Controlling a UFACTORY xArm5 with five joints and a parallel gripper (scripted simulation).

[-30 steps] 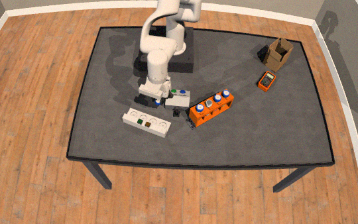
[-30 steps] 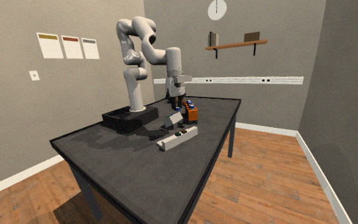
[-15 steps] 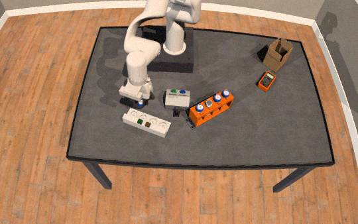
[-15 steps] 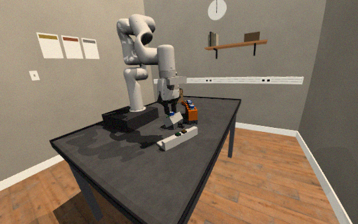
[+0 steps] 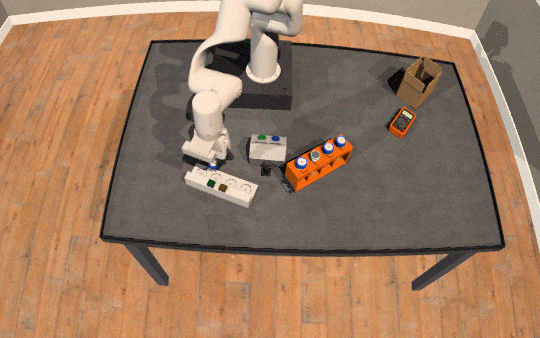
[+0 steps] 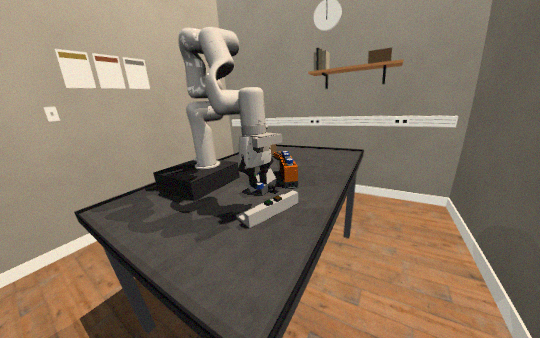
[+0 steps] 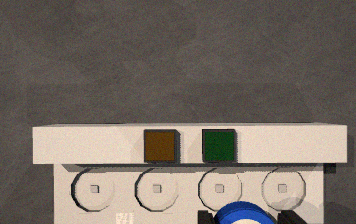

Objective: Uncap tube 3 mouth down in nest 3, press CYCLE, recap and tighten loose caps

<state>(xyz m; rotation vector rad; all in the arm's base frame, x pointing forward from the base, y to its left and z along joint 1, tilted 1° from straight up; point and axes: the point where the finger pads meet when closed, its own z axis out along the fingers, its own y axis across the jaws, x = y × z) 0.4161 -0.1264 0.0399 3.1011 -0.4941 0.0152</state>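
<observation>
The blue key is 190 mm to the left of my hand, 130 mm behind it and 60 mm below it. The rest, counted from my hand: cap 3 (20 mm below); then grey key housing (160 mm to the left, 110 mm behind, 70 mm below); then green key (140 mm to the left, 130 mm behind, 60 mm below).
</observation>
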